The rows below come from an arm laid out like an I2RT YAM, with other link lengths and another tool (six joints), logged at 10 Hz.
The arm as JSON. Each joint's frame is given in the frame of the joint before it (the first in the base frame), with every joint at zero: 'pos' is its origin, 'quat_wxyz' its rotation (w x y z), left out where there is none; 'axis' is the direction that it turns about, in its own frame. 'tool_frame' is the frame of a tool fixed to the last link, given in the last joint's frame.
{
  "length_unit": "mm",
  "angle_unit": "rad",
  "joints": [
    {
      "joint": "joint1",
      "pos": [
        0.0,
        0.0,
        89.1
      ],
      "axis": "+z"
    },
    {
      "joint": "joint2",
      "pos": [
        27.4,
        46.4,
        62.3
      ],
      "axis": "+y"
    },
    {
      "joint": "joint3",
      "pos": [
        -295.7,
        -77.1,
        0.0
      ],
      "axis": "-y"
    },
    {
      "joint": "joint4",
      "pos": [
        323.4,
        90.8,
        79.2
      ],
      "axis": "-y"
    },
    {
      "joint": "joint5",
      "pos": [
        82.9,
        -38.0,
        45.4
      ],
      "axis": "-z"
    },
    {
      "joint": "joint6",
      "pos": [
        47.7,
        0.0,
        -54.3
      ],
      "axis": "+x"
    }
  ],
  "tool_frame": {
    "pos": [
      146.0,
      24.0,
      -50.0
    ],
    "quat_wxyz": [
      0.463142,
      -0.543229,
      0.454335,
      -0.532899
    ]
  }
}
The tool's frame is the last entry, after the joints.
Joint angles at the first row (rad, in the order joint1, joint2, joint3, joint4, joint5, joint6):
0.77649, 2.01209, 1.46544, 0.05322, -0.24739, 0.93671
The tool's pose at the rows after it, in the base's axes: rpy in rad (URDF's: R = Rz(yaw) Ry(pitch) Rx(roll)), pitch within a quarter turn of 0, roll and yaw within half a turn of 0; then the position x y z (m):
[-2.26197, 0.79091, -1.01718, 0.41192, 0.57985, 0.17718]
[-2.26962, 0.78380, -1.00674, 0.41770, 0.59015, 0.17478]
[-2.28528, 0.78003, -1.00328, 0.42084, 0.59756, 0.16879]
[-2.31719, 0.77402, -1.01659, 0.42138, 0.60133, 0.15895]
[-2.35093, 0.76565, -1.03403, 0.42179, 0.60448, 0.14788]
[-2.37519, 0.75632, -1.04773, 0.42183, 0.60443, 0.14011]
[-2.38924, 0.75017, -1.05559, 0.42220, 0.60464, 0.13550]
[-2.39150, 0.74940, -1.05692, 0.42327, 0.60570, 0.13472]
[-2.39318, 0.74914, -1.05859, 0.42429, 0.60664, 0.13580]
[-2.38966, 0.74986, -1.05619, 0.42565, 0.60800, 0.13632]
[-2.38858, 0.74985, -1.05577, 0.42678, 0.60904, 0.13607]
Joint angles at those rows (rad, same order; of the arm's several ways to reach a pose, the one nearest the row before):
0.77687, 2.05823, 1.52531, 0.03452, -0.26112, 0.93290
0.77954, 2.10556, 1.59363, 0.00361, -0.26989, 0.92107
0.78146, 2.14523, 1.64244, -0.01926, -0.28019, 0.91344
0.78335, 2.17575, 1.67371, -0.04481, -0.28592, 0.90887
0.78565, 2.20589, 1.70273, -0.07039, -0.28782, 0.90467
0.78565, 2.22115, 1.71610, -0.08948, -0.28782, 0.89895
0.78565, 2.23185, 1.72679, -0.10206, -0.28744, 0.89513
0.78564, 2.23870, 1.73631, -0.10664, -0.28745, 0.89475
0.78565, 2.24291, 1.74699, -0.11426, -0.28706, 0.89513
0.78565, 2.24825, 1.75539, -0.11464, -0.28706, 0.89513
0.78565, 2.25356, 1.76259, -0.11578, -0.28667, 0.89513

